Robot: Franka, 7 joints.
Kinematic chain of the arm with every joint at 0, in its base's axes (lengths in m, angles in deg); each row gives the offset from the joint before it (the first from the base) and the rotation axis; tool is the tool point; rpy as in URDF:
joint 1: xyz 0 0 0.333 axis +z
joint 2: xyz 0 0 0 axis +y
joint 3: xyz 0 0 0.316 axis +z
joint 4: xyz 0.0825 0 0 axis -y
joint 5: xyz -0.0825 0 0.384 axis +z
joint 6: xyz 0 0 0 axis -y
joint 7: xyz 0.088 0 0 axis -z
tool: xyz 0 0 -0.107 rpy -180 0 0
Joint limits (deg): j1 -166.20..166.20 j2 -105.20..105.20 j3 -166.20..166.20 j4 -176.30..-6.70 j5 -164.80..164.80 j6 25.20..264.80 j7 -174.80..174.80
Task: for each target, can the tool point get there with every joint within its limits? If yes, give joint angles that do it. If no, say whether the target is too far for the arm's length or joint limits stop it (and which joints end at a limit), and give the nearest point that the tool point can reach.
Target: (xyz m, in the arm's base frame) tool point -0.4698 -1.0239 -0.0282
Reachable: no: too far | nearest point -0.3407 -0.7425 0.0711 | short by 0.325 m
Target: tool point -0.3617 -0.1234 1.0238
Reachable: yes | joints 3.30 -68.96 -4.95 -72.74 48.52 174.41 -15.92
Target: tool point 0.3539 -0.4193 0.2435
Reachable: yes | joints 80.68 -38.68 -141.22 -122.16 96.54 83.23 139.19
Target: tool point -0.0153 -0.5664 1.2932
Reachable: no: too far | nearest point -0.0118 -0.4358 1.0718 | short by 0.257 m
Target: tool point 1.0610 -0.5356 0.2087
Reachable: no: too far | nearest point 0.7617 -0.3845 0.2438 | short by 0.337 m
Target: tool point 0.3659 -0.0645 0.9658
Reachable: yes | joints -80.48 -37.83 32.39 -90.31 128.34 121.59 10.16
